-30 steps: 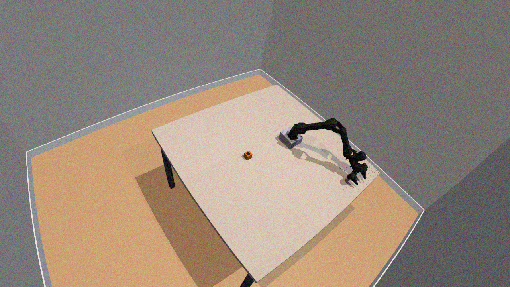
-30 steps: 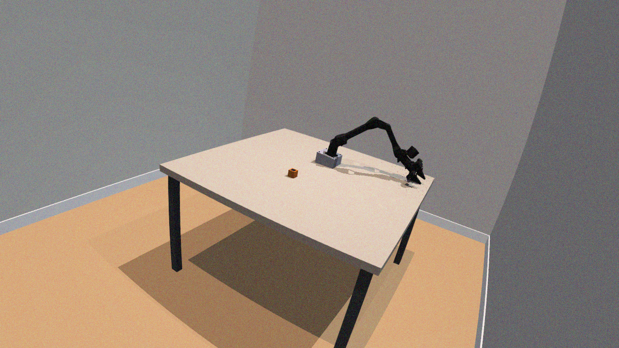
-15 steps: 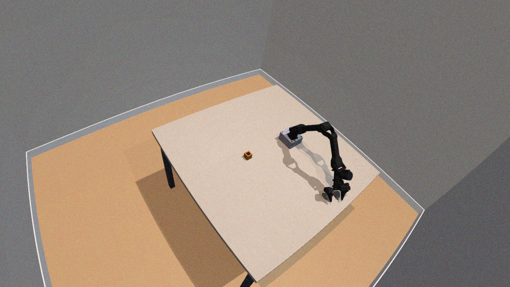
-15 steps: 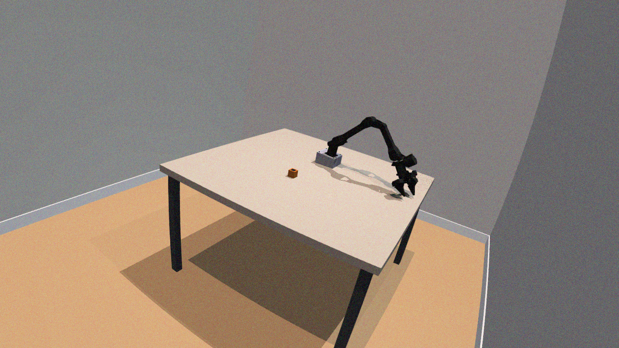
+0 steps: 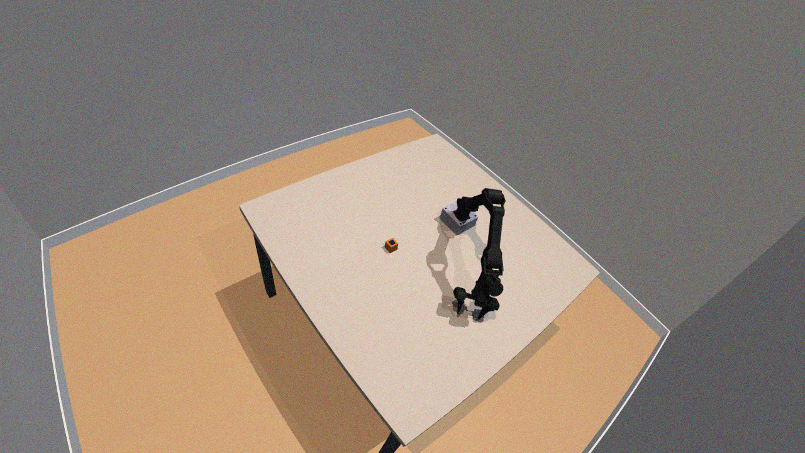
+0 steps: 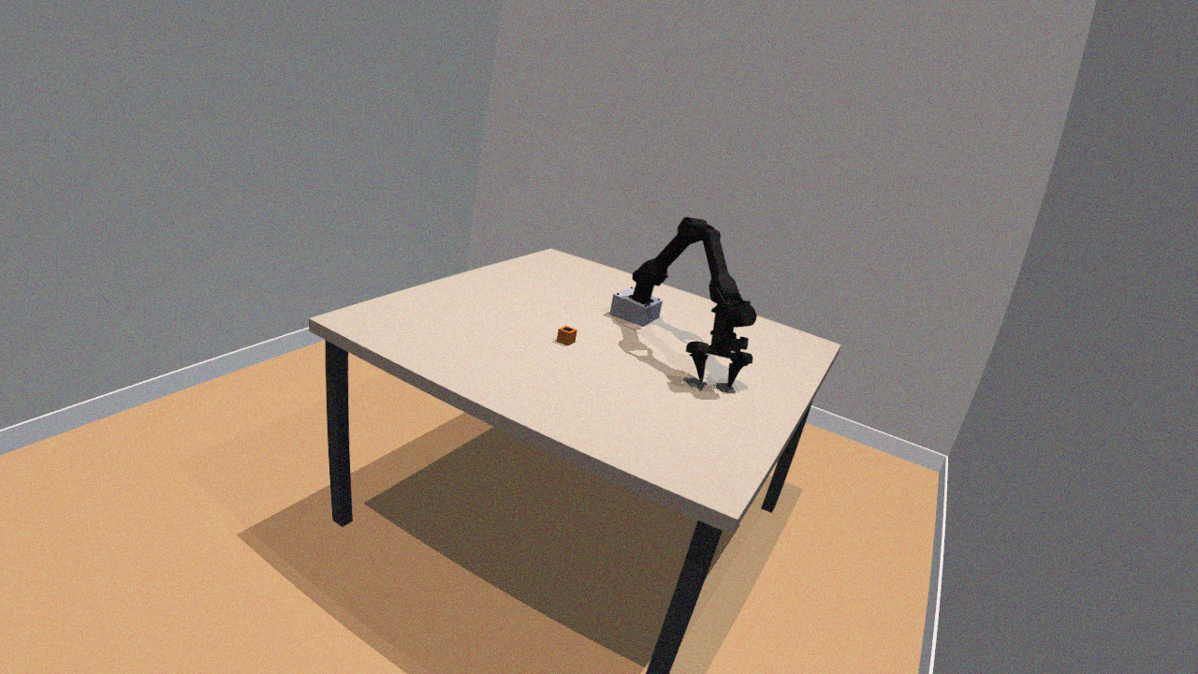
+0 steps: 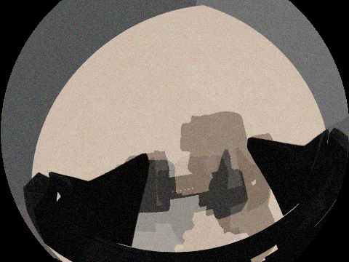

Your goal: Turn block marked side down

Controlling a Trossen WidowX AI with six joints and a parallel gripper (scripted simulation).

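Now: the block 12 cm ahead of my gripper tip and 44 cm to the right of it.
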